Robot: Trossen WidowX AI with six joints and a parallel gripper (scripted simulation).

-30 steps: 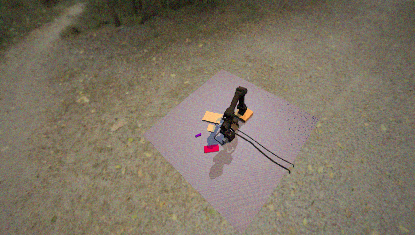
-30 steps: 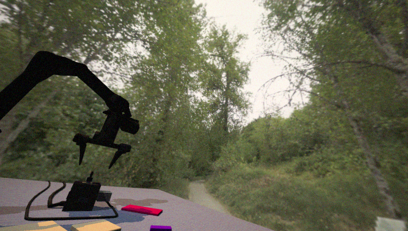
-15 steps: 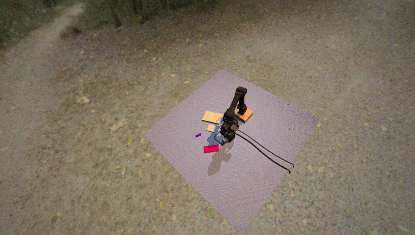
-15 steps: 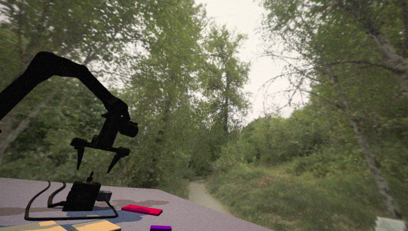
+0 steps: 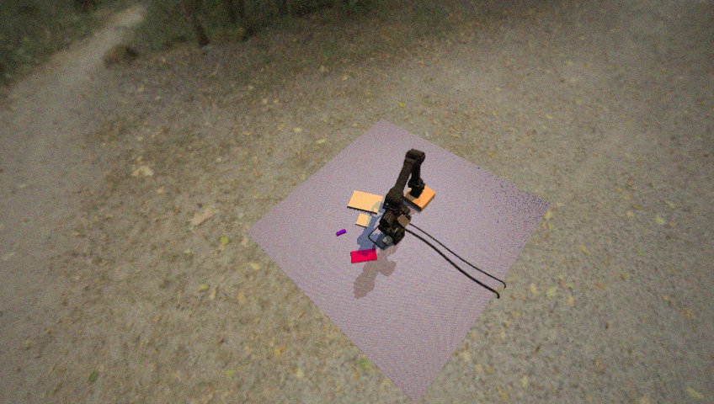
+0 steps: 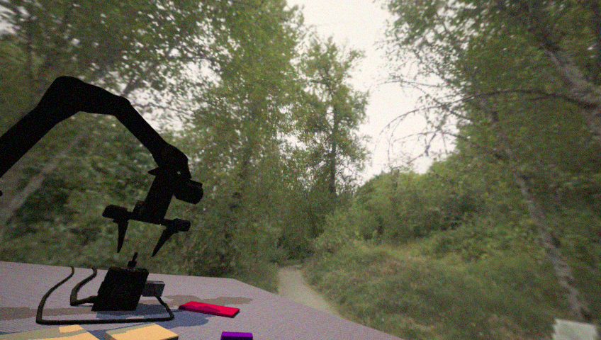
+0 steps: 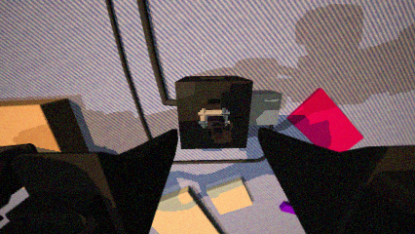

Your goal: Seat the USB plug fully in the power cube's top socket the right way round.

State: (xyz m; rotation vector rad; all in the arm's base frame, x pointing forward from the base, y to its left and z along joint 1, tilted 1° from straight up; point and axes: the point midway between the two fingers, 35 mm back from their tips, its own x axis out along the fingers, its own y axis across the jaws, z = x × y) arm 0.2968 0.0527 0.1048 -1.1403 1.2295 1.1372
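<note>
Right now my gripper tip is 2 cm above the USB plug. Round my gripper tip: purple piece 26 cm to the right, 16 cm ahead, 10 cm below; then magenta flat block 19 cm ahead, 10 cm below, 7 cm to the right.
</note>
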